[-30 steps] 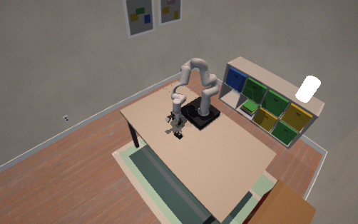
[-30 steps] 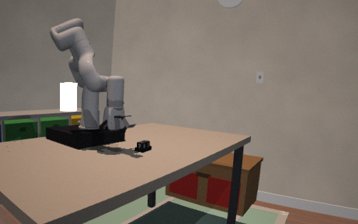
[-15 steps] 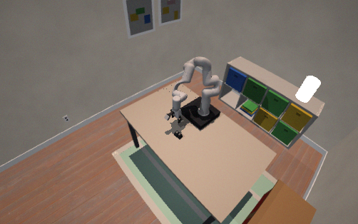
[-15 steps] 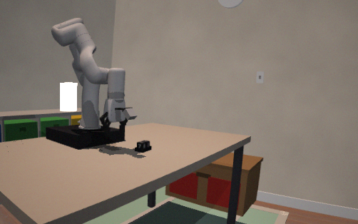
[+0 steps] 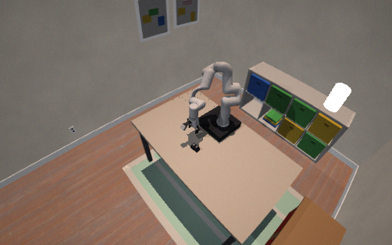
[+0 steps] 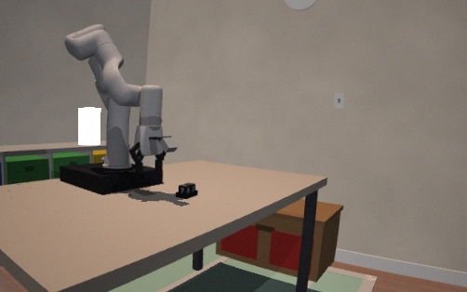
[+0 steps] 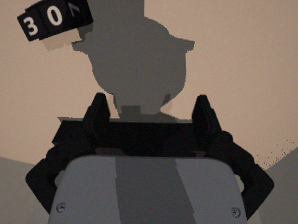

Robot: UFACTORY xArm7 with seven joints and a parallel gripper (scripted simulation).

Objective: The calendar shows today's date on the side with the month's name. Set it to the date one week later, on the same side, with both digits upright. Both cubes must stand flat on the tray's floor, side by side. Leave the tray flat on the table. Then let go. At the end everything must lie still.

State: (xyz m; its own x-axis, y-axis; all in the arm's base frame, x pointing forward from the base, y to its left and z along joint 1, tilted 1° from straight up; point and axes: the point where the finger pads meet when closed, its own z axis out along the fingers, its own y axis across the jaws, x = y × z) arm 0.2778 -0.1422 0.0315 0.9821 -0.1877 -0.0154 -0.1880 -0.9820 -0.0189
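The dark cube is 9 cm ahead of my hand, 8 cm to the left of it and 7 cm below it.
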